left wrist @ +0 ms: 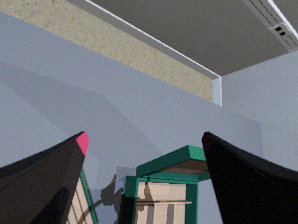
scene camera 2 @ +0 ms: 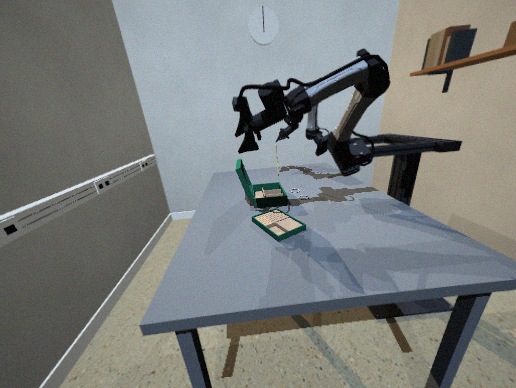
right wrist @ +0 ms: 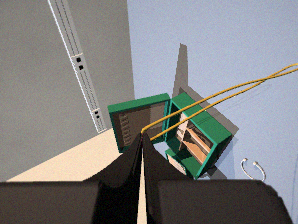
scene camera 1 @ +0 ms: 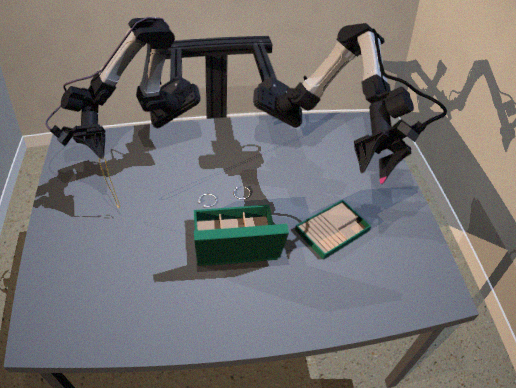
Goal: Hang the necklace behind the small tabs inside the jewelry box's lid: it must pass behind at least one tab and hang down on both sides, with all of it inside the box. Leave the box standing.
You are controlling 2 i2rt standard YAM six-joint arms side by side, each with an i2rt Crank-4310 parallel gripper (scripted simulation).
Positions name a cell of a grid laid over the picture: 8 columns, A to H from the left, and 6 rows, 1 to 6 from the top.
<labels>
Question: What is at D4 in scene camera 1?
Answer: A green jewelry box.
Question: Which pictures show my left gripper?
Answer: The left wrist view, scene camera 2 and scene camera 1 only.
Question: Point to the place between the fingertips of my right gripper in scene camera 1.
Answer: At B3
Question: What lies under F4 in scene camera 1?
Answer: A green-rimmed tray.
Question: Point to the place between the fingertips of my left gripper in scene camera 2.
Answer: At D3
</labels>
